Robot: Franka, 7 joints.
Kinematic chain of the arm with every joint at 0, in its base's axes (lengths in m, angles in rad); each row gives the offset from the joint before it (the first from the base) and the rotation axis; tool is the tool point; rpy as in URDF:
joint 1: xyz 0 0 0.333 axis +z
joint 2: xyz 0 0 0 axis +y
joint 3: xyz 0 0 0.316 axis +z
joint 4: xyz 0.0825 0 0 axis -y
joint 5: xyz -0.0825 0 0.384 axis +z
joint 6: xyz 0 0 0 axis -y
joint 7: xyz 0.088 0 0 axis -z
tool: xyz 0 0 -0.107 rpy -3.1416 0 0
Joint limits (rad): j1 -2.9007..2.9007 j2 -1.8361..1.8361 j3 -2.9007..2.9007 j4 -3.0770..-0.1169 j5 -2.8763..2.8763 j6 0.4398..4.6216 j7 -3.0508..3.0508
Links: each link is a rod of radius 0.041 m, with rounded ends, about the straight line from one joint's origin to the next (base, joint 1, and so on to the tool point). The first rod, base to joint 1, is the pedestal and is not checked.
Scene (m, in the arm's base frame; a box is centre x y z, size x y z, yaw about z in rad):
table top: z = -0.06
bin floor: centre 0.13 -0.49 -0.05 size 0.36 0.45 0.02 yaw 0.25
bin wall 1: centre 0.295 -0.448 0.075 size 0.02 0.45 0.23 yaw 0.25
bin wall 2: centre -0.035 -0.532 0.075 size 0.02 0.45 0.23 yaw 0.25
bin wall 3: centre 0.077 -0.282 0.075 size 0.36 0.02 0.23 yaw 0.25
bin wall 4: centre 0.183 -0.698 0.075 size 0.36 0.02 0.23 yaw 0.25
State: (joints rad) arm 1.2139 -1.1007 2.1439 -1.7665 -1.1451 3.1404 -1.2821
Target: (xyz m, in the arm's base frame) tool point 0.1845 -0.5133 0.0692
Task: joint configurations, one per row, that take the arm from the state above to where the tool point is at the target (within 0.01 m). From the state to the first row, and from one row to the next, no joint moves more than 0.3 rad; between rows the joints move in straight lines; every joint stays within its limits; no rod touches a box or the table.
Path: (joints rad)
1: 1.4507 -0.8764 2.3609 -1.7101 -1.2117 3.3589 -1.2477
2: 1.6876 -0.6521 2.5780 -1.6537 -1.2783 3.5774 -1.2133
3: 1.9244 -0.4278 2.7950 -1.5974 -1.3449 3.7959 -1.1789
4: 1.9346 -0.3427 2.8342 -1.8837 -1.3561 3.6945 -1.2305
5: 1.9448 -0.2575 2.8734 -2.1701 -1.3673 3.5932 -1.2821
6: 1.9569 -0.5416 2.8871 -2.0898 -1.3220 3.4881 -1.2821
7: 1.9689 -0.8257 2.9007 -2.0096 -1.2766 3.3831 -1.2821

